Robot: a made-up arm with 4 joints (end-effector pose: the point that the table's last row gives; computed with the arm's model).
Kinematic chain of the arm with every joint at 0, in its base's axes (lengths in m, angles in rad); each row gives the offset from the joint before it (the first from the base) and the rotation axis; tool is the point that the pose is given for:
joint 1: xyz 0 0 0.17 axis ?
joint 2: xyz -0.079 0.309 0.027 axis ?
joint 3: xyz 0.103 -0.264 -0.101 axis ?
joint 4: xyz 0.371 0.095 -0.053 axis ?
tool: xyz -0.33 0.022 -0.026
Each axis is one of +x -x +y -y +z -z.
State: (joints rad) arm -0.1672 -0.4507 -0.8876 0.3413
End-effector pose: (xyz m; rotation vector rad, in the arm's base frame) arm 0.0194 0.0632 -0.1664 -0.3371 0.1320 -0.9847
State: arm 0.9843 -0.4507 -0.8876 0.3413
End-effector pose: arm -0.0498 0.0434 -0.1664 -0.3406 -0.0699 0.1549
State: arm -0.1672 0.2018 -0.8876 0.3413
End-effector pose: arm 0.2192 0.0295 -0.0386 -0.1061 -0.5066 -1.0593
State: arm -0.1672 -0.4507 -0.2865 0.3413
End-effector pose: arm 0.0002 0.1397 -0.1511 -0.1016 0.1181 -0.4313
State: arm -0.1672 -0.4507 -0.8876 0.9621
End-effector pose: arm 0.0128 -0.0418 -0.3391 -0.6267 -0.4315 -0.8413
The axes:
joint 1: +z
joint 2: -y
joint 3: +z
joint 4: -y

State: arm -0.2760 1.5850 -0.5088 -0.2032
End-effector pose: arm 0.0643 0.1132 0.3957 0.2423 -1.4115 -0.5725
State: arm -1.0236 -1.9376 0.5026 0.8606
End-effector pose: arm -0.0849 0.5854 0.1609 1.0001 0.6853 -0.8103
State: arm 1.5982 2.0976 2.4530 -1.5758
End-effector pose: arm -0.1718 -0.1158 -0.0982 -1.4412 -1.7964 0.1546
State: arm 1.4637 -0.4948 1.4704 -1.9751
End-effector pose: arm -0.5253 0.0837 0.3211 2.3124 -0.6286 -1.5286
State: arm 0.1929 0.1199 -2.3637 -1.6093
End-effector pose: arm -0.1108 -0.3165 0.3641 1.7634 0.8442 -1.4891
